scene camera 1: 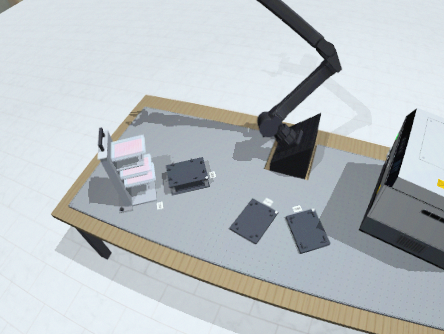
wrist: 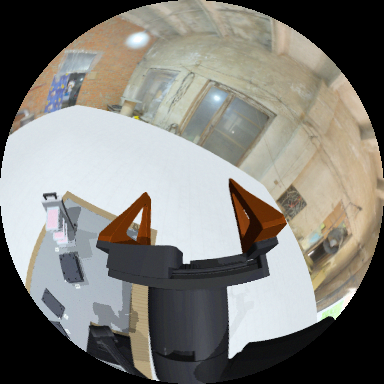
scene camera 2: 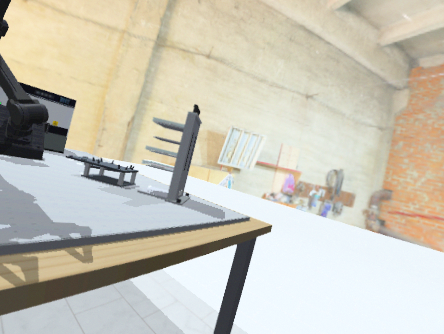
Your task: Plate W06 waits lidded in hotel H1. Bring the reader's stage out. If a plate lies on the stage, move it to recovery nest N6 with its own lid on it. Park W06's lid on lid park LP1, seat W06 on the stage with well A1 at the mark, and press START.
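Places are measured from the arm's base along level axes (x ahead, y left, z up), in millimetres.
Where they show: gripper, fingertip midpoint: [wrist: 186, 188]; arm's base at its link origin: [scene camera 1: 290, 141] [scene camera 2: 18, 131].
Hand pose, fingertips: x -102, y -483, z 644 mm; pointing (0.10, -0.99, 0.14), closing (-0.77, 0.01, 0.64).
Note:
Things, the pixels of their top centre, and the offset from my fingertips. Level surfaces: height alone.
- raised dark nest at its top centre: [scene camera 1: 185, 169] [scene camera 2: 114, 161] [wrist: 67, 266] 377 mm ahead, 118 mm left, 664 mm down
- reader at its top centre: [scene camera 2: 43, 93] 217 mm ahead, 1070 mm left, 387 mm down
- table at its surface level: 753 mm down
My gripper [wrist: 186, 188] is open and empty, held up high away from the table. The hotel [scene camera 1: 115, 175] [scene camera 2: 184, 155] [wrist: 66, 215] is an upright grey rack at the table's far end, with pink-topped plates on several levels; which one is W06 cannot be read. A raised dark nest [scene camera 1: 187, 171] [scene camera 2: 111, 166] [wrist: 71, 267] stands beside it. Two flat dark nests [scene camera 1: 253, 221] [scene camera 1: 307, 230] lie nearer the reader; their labels are too small to read. The reader [scene camera 1: 420, 200] [scene camera 2: 59, 115] is a grey and white box partly cut off in scene camera 1; its stage and START button cannot be made out.
The arm's black base [scene camera 1: 295, 150] stands at the table's back edge, between the raised nest and the reader. The table [scene camera 1: 165, 261] [scene camera 2: 150, 255] has a wooden border around a grey perforated top. Small white labels lie by the nests and the hotel.

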